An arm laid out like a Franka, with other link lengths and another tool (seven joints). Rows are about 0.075 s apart.
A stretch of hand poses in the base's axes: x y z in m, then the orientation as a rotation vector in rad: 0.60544 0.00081 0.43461 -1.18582 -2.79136 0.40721; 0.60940 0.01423 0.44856 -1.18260 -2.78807 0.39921; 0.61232 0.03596 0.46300 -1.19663 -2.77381 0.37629; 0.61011 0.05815 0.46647 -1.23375 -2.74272 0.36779; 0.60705 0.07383 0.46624 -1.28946 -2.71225 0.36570; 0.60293 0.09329 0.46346 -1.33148 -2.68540 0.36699; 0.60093 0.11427 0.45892 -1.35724 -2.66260 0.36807; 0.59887 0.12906 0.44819 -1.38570 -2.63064 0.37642
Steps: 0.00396 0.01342 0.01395 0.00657 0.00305 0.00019; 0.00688 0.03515 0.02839 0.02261 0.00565 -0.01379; 0.00467 0.05734 0.03186 0.02951 0.01383 -0.04618; 0.00161 0.07302 0.03163 0.02832 0.01320 -0.08819; -0.00251 0.09248 0.02885 0.02619 0.01550 -0.12126; -0.00451 0.11346 0.02431 0.02611 0.02171 -0.14411; -0.00657 0.12825 0.01358 0.02280 0.03468 -0.17189
